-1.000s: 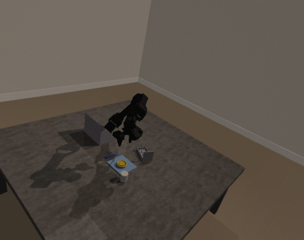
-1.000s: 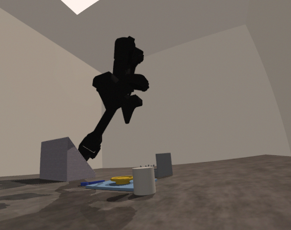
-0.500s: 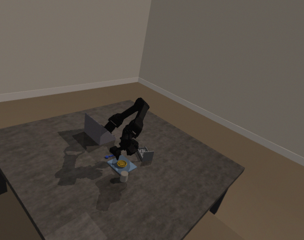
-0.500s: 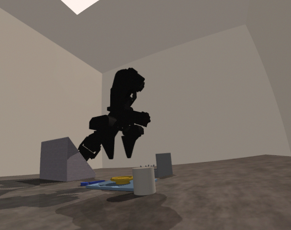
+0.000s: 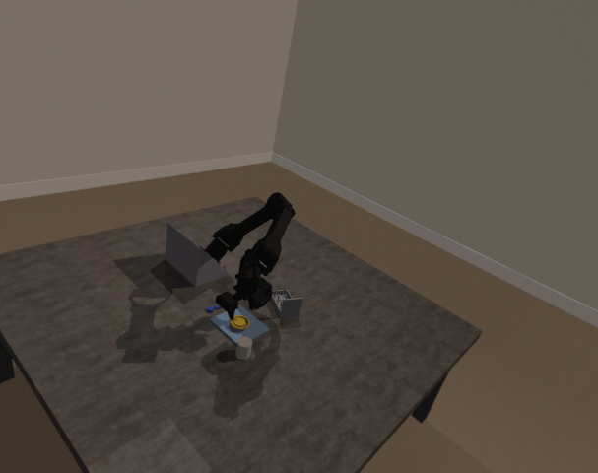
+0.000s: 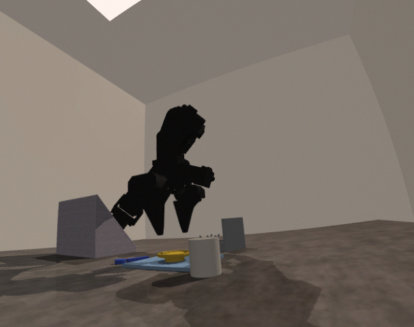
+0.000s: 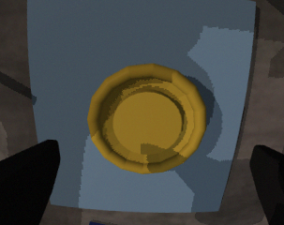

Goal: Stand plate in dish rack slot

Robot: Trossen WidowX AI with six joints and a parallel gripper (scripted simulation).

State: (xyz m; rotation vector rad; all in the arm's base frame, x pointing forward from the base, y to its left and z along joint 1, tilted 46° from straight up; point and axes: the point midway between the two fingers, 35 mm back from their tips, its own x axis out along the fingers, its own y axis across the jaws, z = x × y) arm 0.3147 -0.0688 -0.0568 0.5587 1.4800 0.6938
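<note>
My gripper tip is 4 cm above the yellow plate. Also, from my gripper tip: white cup (10 cm ahead, 6 cm to the right, 3 cm below); light blue mat (5 cm below, 1 cm to the left, 1 cm behind); blue spoon (12 cm behind, 5 cm below, 1 cm to the right).
</note>
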